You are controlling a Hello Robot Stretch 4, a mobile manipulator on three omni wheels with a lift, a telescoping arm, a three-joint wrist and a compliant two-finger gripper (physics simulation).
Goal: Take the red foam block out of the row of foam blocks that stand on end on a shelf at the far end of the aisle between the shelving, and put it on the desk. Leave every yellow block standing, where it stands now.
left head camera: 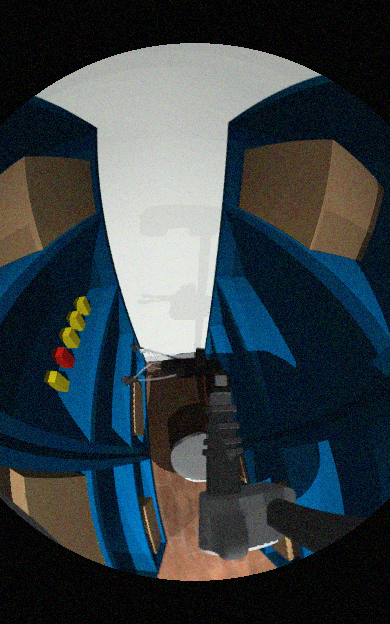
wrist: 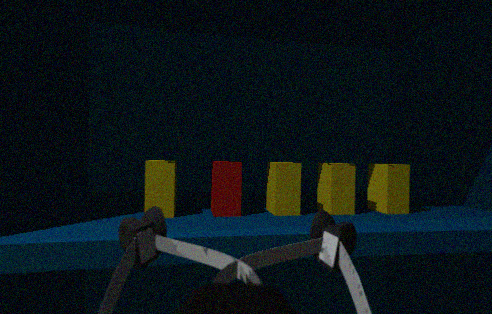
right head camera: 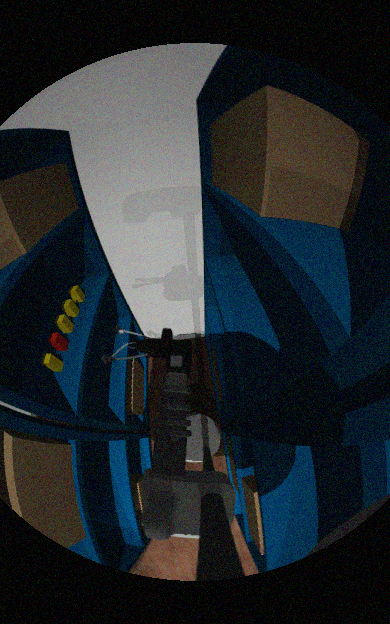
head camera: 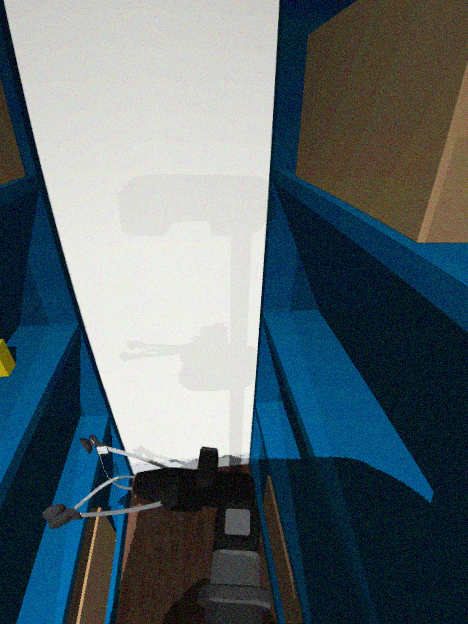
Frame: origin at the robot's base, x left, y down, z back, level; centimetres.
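Seen in the pictures: gripper, between the fingertips: [left head camera: 125,362] [wrist: 238,227] [right head camera: 106,342] [head camera: 63,475]; robot's base, origin of its link: [left head camera: 197,455] [right head camera: 194,436].
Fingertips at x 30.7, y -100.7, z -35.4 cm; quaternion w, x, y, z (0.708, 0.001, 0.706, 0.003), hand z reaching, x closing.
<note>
Offsets run from my fingertips to a thing's middle. Level surfaces: height alone.
The red foam block {dx +29.0, dy +0.0, dz +2.5 cm} [left head camera: 64,358] [right head camera: 59,342] [wrist: 227,188] stands on end on a blue shelf {dy +4.5 cm} [wrist: 200,227] on the left side of the aisle. In the wrist view one yellow block {dx +27.2, dy +0.0, dz +13.1 cm} [wrist: 160,188] stands to its left and three yellow blocks {dx +30.8, dy +0.0, dz -7.7 cm} [wrist: 284,188] {dx +32.5, dy +0.0, dz -17.7 cm} [wrist: 337,188] {dx +34.3, dy +0.0, dz -28.3 cm} [wrist: 390,188] stand to its right, with gaps between them. My gripper [head camera: 73,478] [left head camera: 131,363] [right head camera: 112,344] [wrist: 238,227] is open and empty, its fingers pointing to the left shelving. In the wrist view its fingertips show in front of the shelf edge, low in the frame, apart from every block. The desk does not show.
Blue shelving [left head camera: 255,300] lines the right side of the aisle, close to the arm. Brown boxes [left head camera: 60,200] [left head camera: 285,190] stand on upper shelves on both sides. A white wall [head camera: 166,282] closes the far end. The mast and arm [left head camera: 222,450] stand above the brown floor {dy +103.5 cm} [left head camera: 180,505].
</note>
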